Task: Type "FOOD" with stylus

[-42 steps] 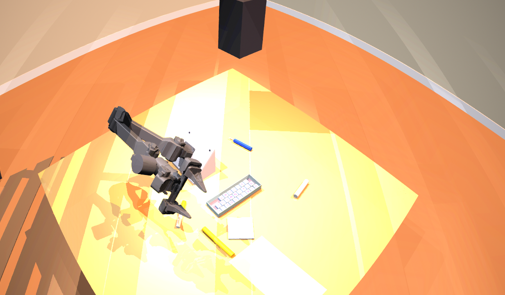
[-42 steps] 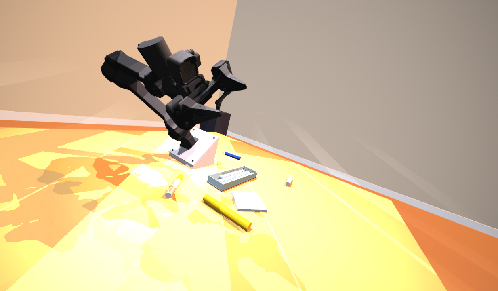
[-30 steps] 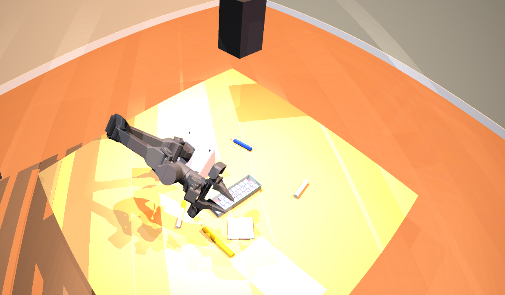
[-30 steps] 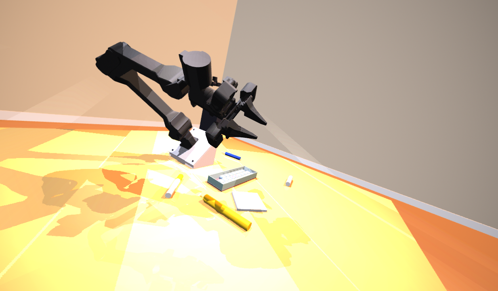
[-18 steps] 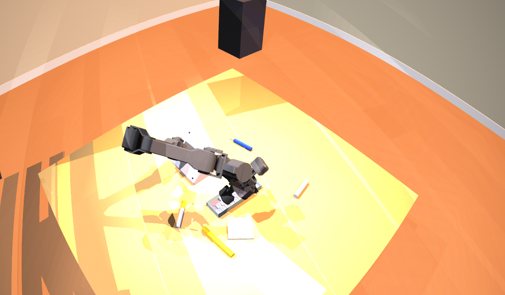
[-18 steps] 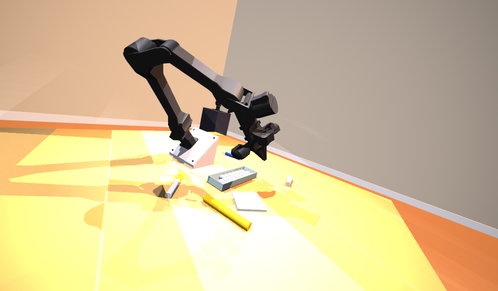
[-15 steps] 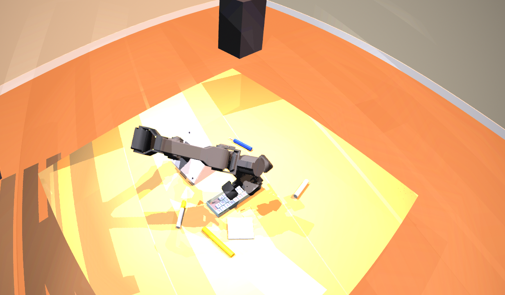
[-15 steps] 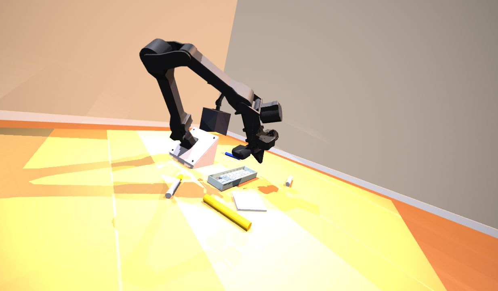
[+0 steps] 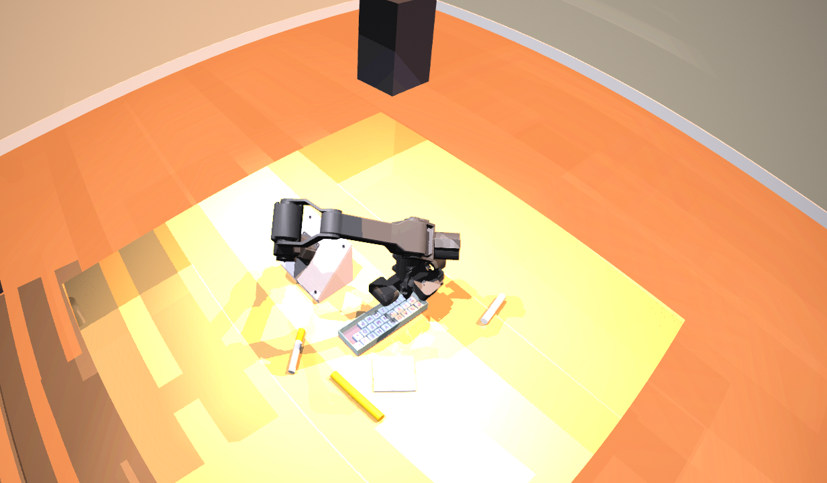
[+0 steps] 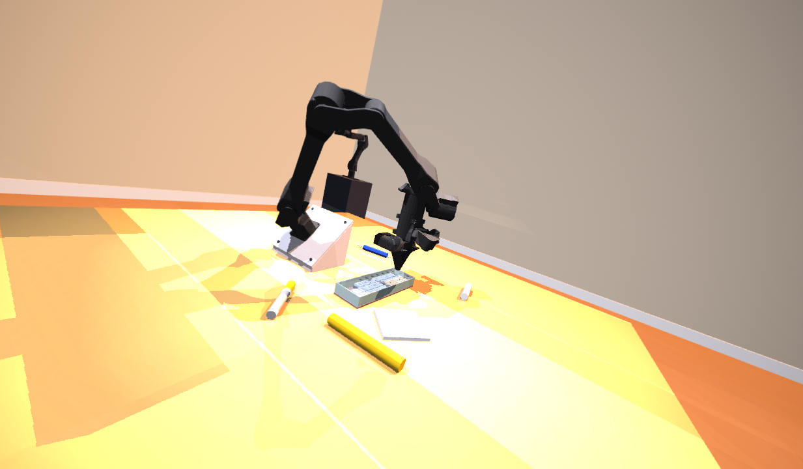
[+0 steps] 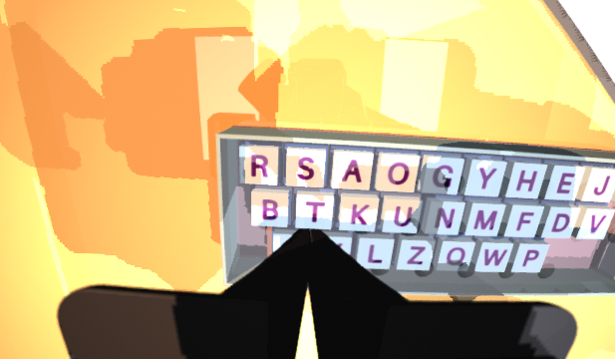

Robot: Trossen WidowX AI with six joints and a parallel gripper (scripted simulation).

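My gripper tip is 210 mm past the blue stylus, 140 mm to the right of it and 30 mm above it. Round my gripper tip: white cylinder (160 mm ahead, 150 mm to the left, 30 mm below); white pad (150 mm to the right, 120 mm ahead, 40 mm below); yellow cylinder (260 mm to the right, 100 mm ahead, 30 mm below).
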